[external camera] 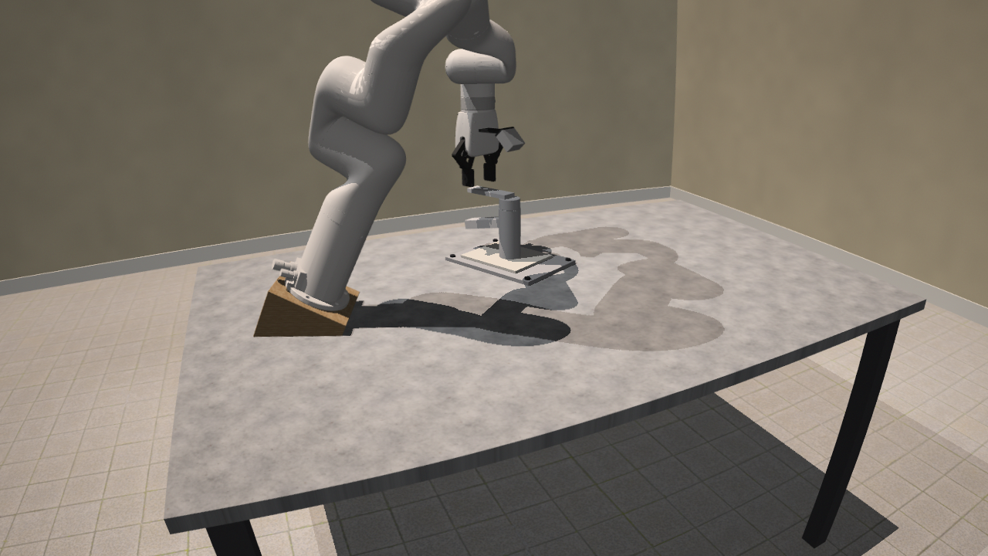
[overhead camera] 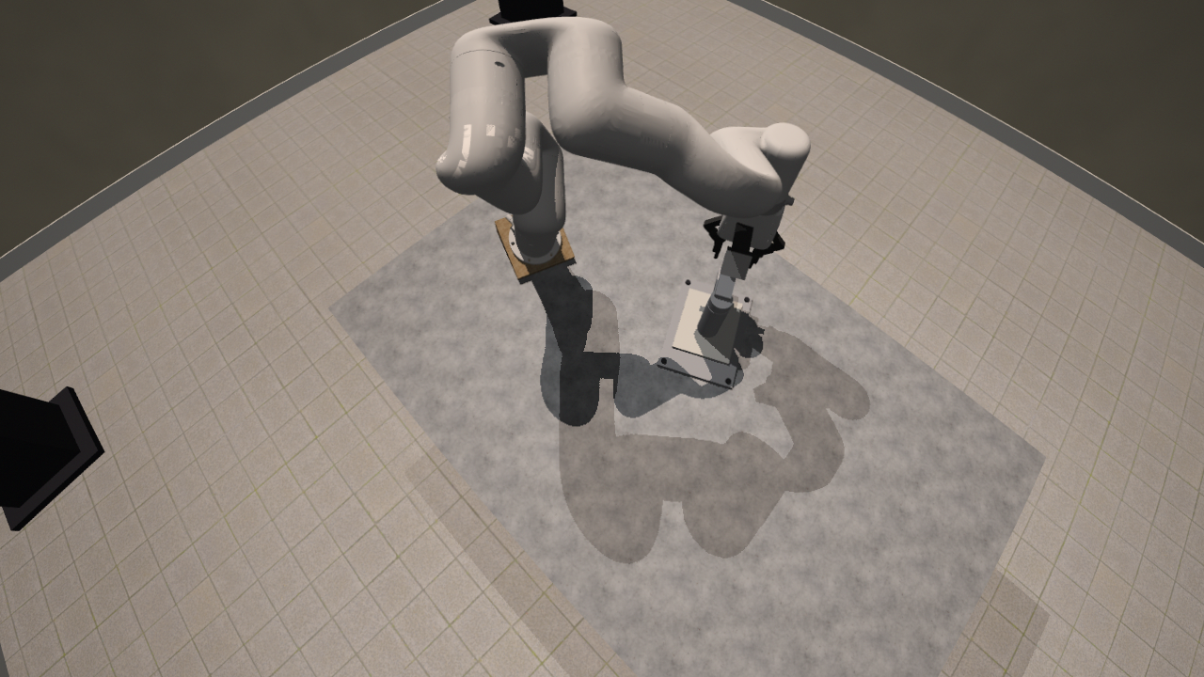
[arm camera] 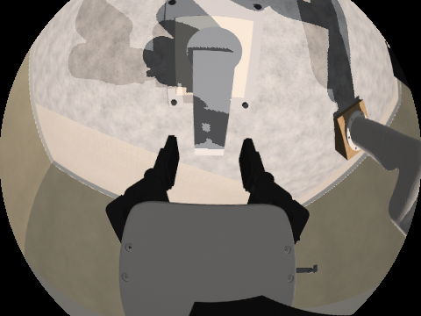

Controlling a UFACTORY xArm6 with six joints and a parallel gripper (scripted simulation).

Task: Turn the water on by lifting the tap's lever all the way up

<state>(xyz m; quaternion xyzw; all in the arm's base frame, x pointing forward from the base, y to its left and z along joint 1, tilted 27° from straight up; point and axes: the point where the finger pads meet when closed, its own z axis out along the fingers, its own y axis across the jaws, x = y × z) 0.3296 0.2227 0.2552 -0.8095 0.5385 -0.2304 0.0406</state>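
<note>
Now: hand 6 cm to the left of the tap lever, 4 cm above it and 2 cm short of it. The rest, counted from my hand: base plate 18 cm below, 8 cm to the right, 3 cm ahead.
</note>
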